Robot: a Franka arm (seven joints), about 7 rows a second.
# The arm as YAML. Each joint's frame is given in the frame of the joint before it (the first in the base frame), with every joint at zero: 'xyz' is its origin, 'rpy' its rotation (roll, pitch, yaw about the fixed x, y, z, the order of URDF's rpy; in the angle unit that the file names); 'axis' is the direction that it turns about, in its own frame. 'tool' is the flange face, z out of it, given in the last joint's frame.
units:
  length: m
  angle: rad
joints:
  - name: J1
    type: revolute
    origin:
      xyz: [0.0, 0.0, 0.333]
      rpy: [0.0, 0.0, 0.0]
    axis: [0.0, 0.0, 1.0]
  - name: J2
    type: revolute
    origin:
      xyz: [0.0, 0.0, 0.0]
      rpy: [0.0, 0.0, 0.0]
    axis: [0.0, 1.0, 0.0]
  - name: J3
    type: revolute
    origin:
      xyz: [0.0, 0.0, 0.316]
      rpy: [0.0, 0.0, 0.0]
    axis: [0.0, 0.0, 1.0]
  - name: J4
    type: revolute
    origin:
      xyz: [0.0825, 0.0, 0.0]
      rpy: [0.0, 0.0, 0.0]
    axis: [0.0, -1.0, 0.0]
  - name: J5
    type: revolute
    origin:
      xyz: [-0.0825, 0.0, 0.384]
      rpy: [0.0, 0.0, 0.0]
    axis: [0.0, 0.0, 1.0]
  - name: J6
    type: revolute
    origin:
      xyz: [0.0, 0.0, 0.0]
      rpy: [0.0, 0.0, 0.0]
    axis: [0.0, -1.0, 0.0]
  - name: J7
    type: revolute
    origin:
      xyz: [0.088, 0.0, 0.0]
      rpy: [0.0, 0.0, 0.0]
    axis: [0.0, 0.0, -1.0]
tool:
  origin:
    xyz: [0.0, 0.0, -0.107]
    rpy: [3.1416, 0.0, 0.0]
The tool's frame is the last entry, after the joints.
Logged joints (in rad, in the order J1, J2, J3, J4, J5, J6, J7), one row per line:
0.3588, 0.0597, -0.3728, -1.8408, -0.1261, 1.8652, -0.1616
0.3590, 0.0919, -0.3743, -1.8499, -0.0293, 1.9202, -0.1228
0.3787, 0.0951, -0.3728, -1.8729, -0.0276, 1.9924, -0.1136
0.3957, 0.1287, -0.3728, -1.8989, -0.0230, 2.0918, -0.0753
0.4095, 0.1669, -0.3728, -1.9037, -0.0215, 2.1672, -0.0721
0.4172, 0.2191, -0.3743, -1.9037, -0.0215, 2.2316, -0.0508
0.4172, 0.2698, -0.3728, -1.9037, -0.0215, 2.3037, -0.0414
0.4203, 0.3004, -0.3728, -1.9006, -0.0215, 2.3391, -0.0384
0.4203, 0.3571, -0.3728, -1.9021, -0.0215, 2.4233, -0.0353
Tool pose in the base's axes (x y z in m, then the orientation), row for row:
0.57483, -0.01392, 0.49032, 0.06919, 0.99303, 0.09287, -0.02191
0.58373, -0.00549, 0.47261, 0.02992, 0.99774, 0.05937, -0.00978
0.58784, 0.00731, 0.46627, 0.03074, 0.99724, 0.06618, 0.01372
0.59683, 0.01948, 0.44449, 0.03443, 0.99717, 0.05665, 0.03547
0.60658, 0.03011, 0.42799, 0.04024, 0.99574, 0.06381, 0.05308
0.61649, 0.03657, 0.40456, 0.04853, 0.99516, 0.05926, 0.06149
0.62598, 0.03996, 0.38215, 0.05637, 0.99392, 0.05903, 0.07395
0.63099, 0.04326, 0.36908, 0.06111, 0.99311, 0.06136, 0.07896
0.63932, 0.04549, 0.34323, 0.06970, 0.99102, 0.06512, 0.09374
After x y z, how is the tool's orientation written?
As a quaternion, w x y z.
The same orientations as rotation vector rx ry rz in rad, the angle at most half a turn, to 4 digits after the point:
2.9893, 0.2796, -0.0660
3.0762, 0.1830, -0.0302
3.0731, 0.2039, 0.0423
3.0658, 0.1742, 0.1091
3.0505, 0.1955, 0.1626
3.0333, 0.1806, 0.1874
3.0152, 0.1791, 0.2243
3.0041, 0.1856, 0.2388
2.9824, 0.1960, 0.2821

